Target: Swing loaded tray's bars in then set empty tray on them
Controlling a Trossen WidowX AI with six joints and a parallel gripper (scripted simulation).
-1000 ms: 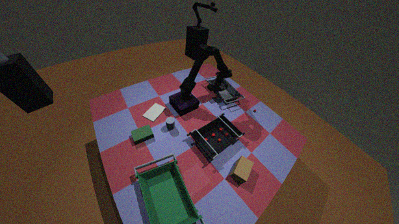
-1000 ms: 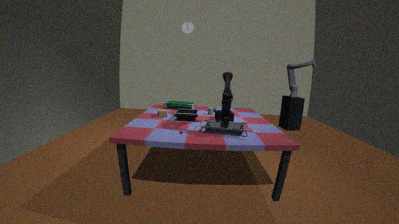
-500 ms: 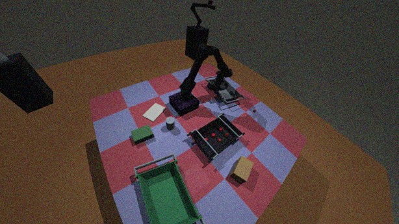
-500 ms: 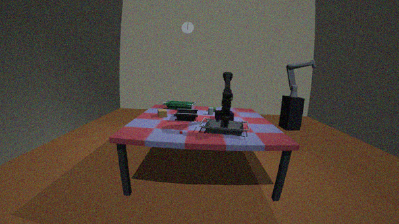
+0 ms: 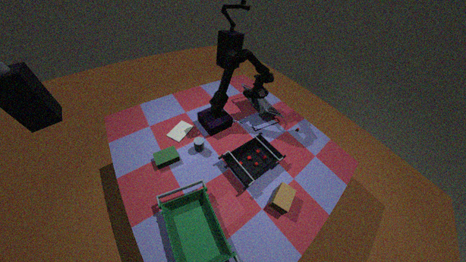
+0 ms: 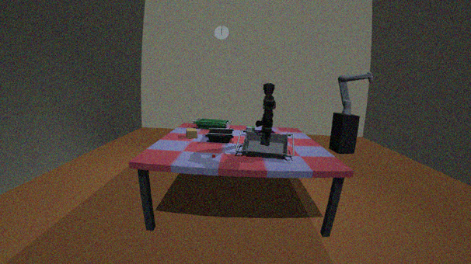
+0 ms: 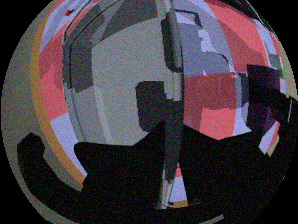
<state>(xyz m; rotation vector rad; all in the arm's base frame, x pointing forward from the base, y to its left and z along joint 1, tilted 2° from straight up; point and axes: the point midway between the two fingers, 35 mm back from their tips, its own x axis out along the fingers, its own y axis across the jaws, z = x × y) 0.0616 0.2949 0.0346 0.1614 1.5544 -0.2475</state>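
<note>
My gripper tip is now 20 mm short of the grey tray, 80 mm to the right of it and 10 mm above it. From my gripper tip the other things lie so: red block: 350 mm ahead, 150 mm to the left, 70 mm below; grey cup: 50 mm ahead, 500 mm to the right, 50 mm below; white card: 120 mm behind, 520 mm to the right, 80 mm below.
</note>
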